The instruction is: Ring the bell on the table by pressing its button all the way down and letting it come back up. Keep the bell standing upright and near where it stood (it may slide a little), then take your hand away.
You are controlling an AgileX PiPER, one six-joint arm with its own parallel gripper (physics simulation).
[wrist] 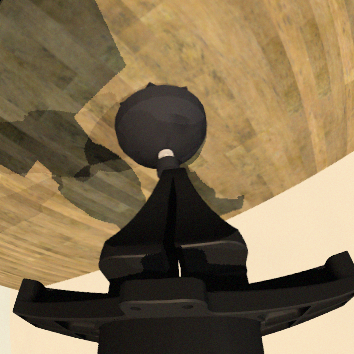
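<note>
The dark grey, round bell [160, 120] stands on the wooden table in the upper middle of the wrist view, seen from above, and looks upright. Its button [166, 153] shows as a small pale top on a short dark stem near the bell's lower edge in the view. My black gripper [175, 181] is shut and empty. Its joined fingertips are just below the button in the view and overlap the lower part of the stem. Whether they touch it cannot be told.
The wooden table [260, 90] has a curved edge running across the lower right, with a pale surface beyond it. Dark shadows of the arm and gripper fall across the table on the left and below the bell.
</note>
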